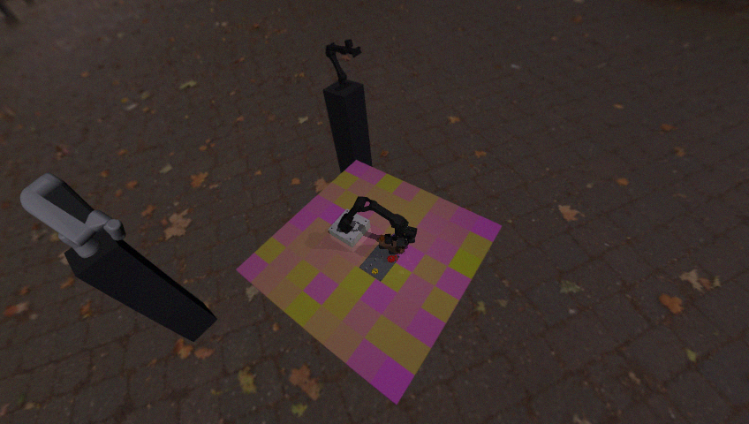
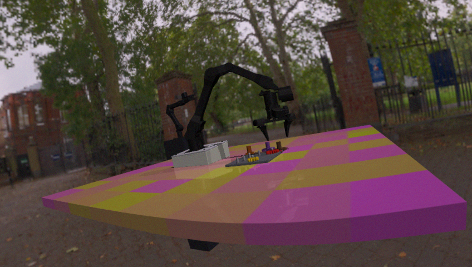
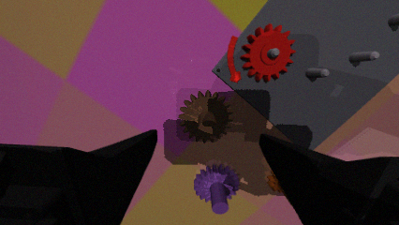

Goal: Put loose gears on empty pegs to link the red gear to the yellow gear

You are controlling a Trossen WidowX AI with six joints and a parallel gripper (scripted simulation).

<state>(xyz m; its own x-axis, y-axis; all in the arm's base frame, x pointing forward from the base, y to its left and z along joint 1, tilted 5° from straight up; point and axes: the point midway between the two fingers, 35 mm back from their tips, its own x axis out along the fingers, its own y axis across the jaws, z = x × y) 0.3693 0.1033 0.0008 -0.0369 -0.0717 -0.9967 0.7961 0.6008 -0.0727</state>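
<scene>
My gripper tip is 40 mm above the brown gear. The rest, counted from my gripper tip: purple gear: 80 mm behind, 70 mm to the left, 40 mm below; red gear: 90 mm to the right, 40 mm below; red arrow: 20 mm ahead, 70 mm to the right, 40 mm below.
</scene>
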